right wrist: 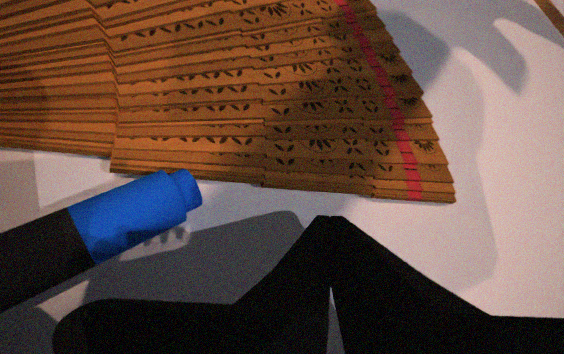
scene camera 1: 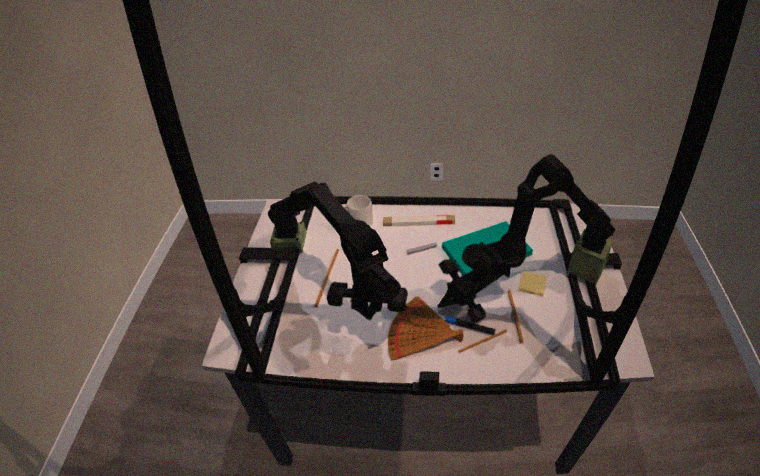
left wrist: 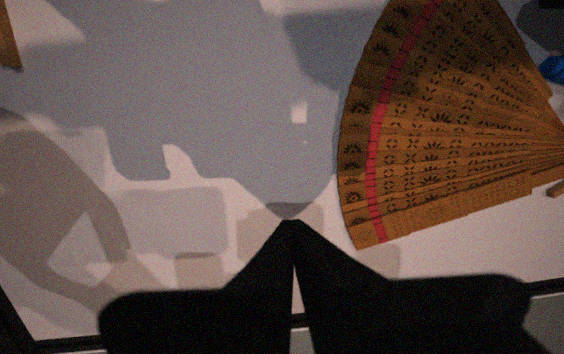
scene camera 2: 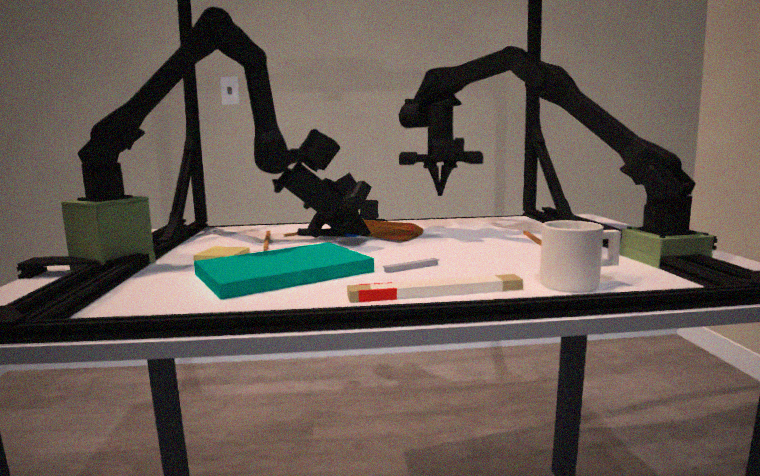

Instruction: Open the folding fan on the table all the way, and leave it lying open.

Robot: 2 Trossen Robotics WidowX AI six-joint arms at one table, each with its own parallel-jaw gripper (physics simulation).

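Frame: origin at the left arm's base, x back, y right, z up, level; millimetres.
Seen in the pictures: left gripper, fingertip midpoint: (scene camera 1: 369,318) (left wrist: 291,228) (scene camera 2: 439,195); right gripper, fingertip midpoint: (right wrist: 328,228) (scene camera 1: 438,306) (scene camera 2: 369,234); left arm's base at its link origin: (scene camera 1: 287,231) (scene camera 2: 666,231); right arm's base at its link origin: (scene camera 1: 594,243) (scene camera 2: 105,198).
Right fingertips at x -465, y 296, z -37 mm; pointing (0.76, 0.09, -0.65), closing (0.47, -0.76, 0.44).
Pixels of each thing's top centre, then the offset from my right fingertips to it. "*": a spot on its surface instead.
- black marker with a blue end, top centre: (scene camera 2: 328,228) (scene camera 1: 470,323) dx -82, dy +68, dz +4 mm
- yellow pad at its top centre: (scene camera 2: 222,250) (scene camera 1: 533,281) dx -288, dy -81, dz -1 mm
- teal book at its top centre: (scene camera 2: 283,259) (scene camera 1: 488,246) dx -169, dy -231, dz +10 mm
- grey bar at its top centre: (scene camera 2: 411,262) (scene camera 1: 422,247) dx +37, dy -248, dz -2 mm
- long box at its top centre: (scene camera 2: 436,282) (scene camera 1: 419,218) dx +41, dy -383, dz +3 mm
- white mug at a spot on its surface: (scene camera 2: 570,255) * dx +213, dy -423, dz +40 mm
The wooden folding fan (scene camera 1: 420,330) (scene camera 2: 395,230) (left wrist: 440,130) (right wrist: 250,100) lies partly open as a wedge near the table's front edge in scene camera 1. Its pivot is at the right there, and its red-banded rim faces left. My left gripper (scene camera 1: 368,315) (scene camera 2: 440,193) (left wrist: 291,228) is shut and empty, pointing down well above the table, left of the fan's rim in scene camera 1. My right gripper (scene camera 1: 441,304) (scene camera 2: 361,228) (right wrist: 328,228) is shut and empty, tilted low beside the fan's far edge; a gap shows between them in the right wrist view.
A black marker with a blue end (scene camera 1: 471,325) (right wrist: 135,210) lies close to the fan's pivot side. Pencil-like sticks (scene camera 1: 482,340) (scene camera 1: 515,316) (scene camera 1: 326,277), a yellow pad (scene camera 1: 532,283), a teal book (scene camera 1: 487,238), a grey bar (scene camera 1: 421,248), a long box (scene camera 2: 437,288) and a white mug (scene camera 2: 570,255) lie around.
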